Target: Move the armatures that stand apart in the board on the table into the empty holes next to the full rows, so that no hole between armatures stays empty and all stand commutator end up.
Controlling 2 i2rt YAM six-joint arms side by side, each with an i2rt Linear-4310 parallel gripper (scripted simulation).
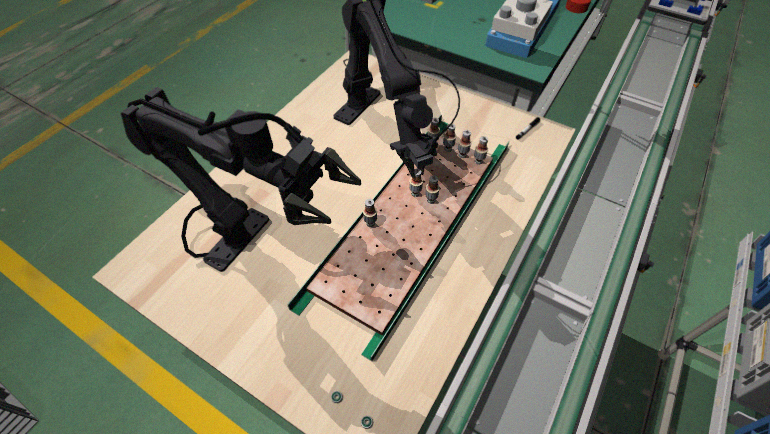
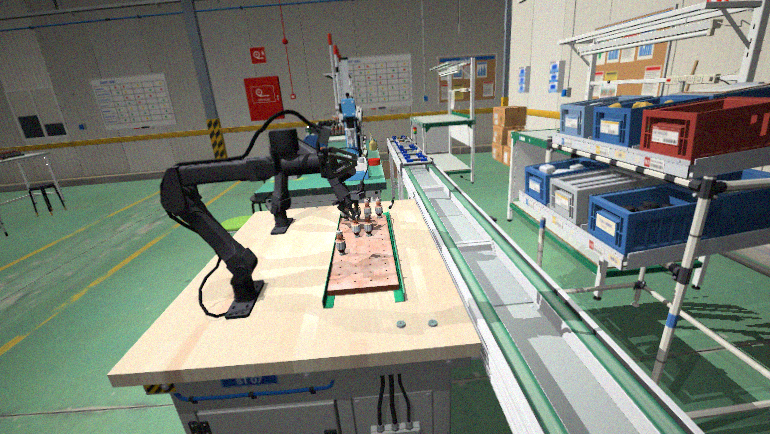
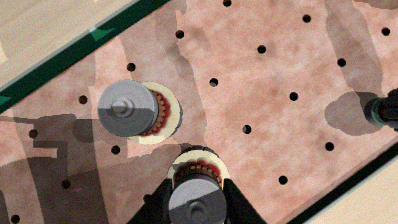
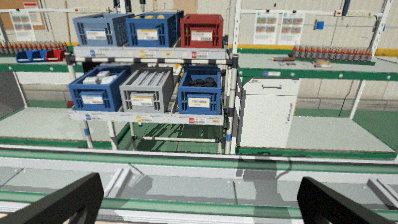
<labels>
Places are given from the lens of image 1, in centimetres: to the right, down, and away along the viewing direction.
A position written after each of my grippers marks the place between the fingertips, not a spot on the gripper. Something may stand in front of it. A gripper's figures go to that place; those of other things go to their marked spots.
my left gripper (image 1: 417, 175): 9, -11, 119
my right gripper (image 1: 346, 201): -7, -3, 75
copper-coloured board (image 1: 369, 276): -4, 15, 110
</labels>
